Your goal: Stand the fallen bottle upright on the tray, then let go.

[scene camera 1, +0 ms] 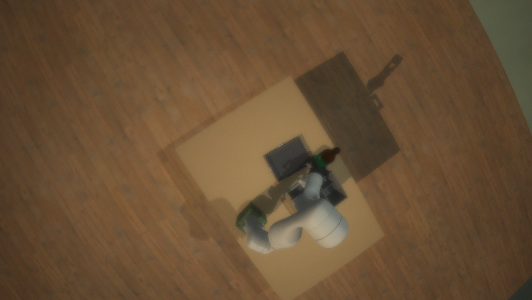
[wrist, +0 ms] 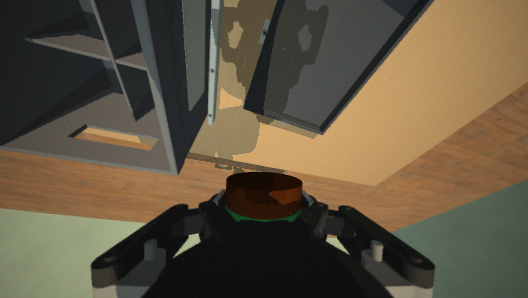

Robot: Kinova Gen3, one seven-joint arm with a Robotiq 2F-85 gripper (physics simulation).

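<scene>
The brown bottle with a green band is between the fingers of my gripper. My gripper is shut on it. In the scene view the bottle's neck points to the upper right, so it is tilted, not upright. In the wrist view its round brown end shows and the arm's dark gripper body hides the rest. The shallow dark grey tray lies on the table, to the left of the bottle in the scene view. The bottle is beside the tray, not over it, and its height is hard to judge.
A dark grey crate with compartments stands beside the tray, partly under the arm in the scene view. A light strip runs along its side. The arm's green base is at the edge of the tan table top.
</scene>
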